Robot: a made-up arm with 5 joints. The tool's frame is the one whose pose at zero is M. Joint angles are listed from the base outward.
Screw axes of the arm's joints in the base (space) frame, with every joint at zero. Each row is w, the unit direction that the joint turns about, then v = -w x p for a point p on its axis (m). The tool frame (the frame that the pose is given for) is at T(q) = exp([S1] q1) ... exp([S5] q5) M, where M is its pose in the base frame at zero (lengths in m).
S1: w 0 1 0 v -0.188 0 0
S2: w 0 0 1 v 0.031 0.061 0
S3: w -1 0 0 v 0 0.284 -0.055
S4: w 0 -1 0 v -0.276 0 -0.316
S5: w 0 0 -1 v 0.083 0.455 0
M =
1 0 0 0.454
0 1 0 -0.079
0 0 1 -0.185
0 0 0 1
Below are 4 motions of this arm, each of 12 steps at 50 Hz.
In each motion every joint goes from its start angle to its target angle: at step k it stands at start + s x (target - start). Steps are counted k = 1, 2, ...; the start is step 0. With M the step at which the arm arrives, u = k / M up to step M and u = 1 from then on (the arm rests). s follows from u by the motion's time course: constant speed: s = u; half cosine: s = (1 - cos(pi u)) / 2; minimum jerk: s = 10 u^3 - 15 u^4 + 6 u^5.
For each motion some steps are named. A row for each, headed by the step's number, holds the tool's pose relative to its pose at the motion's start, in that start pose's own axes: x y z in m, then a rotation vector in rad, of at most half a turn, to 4 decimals.
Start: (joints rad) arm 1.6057 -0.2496 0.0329 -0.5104 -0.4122
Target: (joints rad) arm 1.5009 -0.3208 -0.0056 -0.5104 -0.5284
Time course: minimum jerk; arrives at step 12
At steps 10, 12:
10: -0.0043 -0.0293 0.0534 0.0381 -0.1270 0.0828
12: -0.0046 -0.0304 0.0553 0.0393 -0.1318 0.0859

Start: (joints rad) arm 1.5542 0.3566 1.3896 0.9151 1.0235
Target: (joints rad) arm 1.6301 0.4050 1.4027 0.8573 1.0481
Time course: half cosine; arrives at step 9
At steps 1, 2, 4, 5, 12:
1: -0.0006 0.0006 0.0010 0.0005 0.0022 0.0004
2: -0.0025 0.0023 0.0040 0.0020 0.0084 0.0015
4: -0.0087 0.0079 0.0144 0.0069 0.0297 0.0053
5: -0.0122 0.0111 0.0206 0.0098 0.0421 0.0075
12: -0.0205 0.0185 0.0357 0.0164 0.0715 0.0129

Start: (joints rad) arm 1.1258 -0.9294 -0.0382 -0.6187 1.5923
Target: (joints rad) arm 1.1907 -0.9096 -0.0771 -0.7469 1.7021
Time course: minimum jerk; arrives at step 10
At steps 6, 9, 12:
6: 0.0102 0.0028 -0.0260 -0.1139 -0.0211 -0.0707
9: 0.0151 0.0033 -0.0381 -0.1652 -0.0334 -0.1031
12: 0.0152 0.0033 -0.0384 -0.1666 -0.0338 -0.1040

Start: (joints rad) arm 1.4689 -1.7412 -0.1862 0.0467 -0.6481
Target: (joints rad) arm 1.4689 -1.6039 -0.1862 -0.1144 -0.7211
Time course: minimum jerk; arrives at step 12
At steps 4, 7, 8, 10, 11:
4: 0.0138 0.0077 -0.0075 0.0245 0.0305 0.0436
7: 0.0418 0.0260 -0.0239 0.0754 0.0957 0.1358
8: 0.0501 0.0321 -0.0290 0.0909 0.1160 0.1643
10: 0.0604 0.0403 -0.0356 0.1104 0.1420 0.2005
11: 0.0621 0.0417 -0.0368 0.1138 0.1466 0.2068

